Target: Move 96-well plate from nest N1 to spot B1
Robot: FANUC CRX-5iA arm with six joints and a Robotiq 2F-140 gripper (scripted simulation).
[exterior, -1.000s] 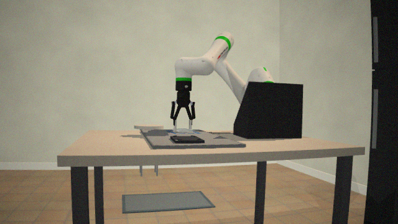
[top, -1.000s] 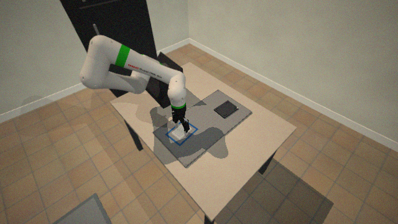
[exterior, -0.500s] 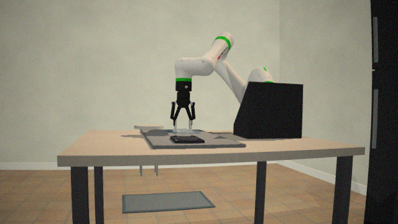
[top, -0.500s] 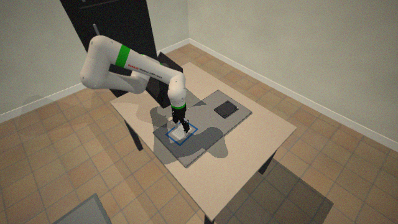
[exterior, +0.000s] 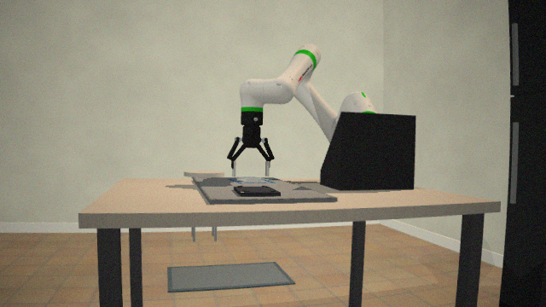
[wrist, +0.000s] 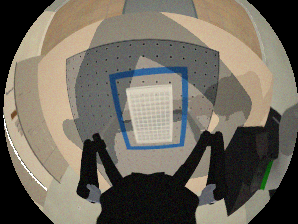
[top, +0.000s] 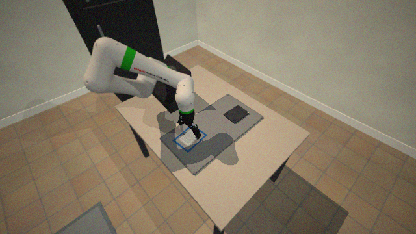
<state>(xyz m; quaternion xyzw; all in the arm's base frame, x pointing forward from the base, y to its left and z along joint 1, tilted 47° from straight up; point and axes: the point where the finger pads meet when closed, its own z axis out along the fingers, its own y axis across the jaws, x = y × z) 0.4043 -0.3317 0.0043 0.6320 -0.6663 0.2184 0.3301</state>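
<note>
My gripper is now 2 cm above the white 96-well plate. Also, from my hand: black plate nest 11 cm ahead, 40 cm to the left, 2 cm below.
</note>
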